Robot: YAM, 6 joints.
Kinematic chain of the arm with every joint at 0, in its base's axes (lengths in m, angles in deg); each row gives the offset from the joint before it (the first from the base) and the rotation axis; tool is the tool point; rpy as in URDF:
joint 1: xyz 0 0 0.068 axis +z
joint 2: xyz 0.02 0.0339 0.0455 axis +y
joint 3: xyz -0.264 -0.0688 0 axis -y
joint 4: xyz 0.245 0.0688 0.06 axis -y
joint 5: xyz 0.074 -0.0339 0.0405 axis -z
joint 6: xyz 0.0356 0 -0.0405 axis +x
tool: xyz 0 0 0 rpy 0 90 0
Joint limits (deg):
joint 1: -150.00..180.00
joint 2: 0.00..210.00
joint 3: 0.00..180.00
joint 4: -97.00..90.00
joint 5: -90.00..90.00
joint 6: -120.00..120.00
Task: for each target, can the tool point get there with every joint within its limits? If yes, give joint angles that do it. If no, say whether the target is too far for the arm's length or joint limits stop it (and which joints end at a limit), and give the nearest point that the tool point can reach.
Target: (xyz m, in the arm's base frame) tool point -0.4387 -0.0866 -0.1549
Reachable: no: joint limits stop it (at a limit: joint 1) | nearest point -0.4387 -0.0356 -0.1549 | short by 0.051 m
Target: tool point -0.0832 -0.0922 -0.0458
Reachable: yes | joints -119.57 139.40 24.30 -5.51 48.97 62.70
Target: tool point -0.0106 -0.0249 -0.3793
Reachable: no: joint limits stop it (at a limit: joint 2) | nearest point -0.0232 -0.0545 -0.3268 | short by 0.062 m
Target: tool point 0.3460 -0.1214 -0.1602
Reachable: yes | joints -18.21 164.54 69.57 34.47 11.70 96.54
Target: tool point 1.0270 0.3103 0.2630
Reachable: no: too far | nearest point 0.6123 0.1850 0.2015 | short by 0.438 m
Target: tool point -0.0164 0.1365 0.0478
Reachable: yes | joints 85.54 95.69 15.20 -16.03 -49.16 -23.10
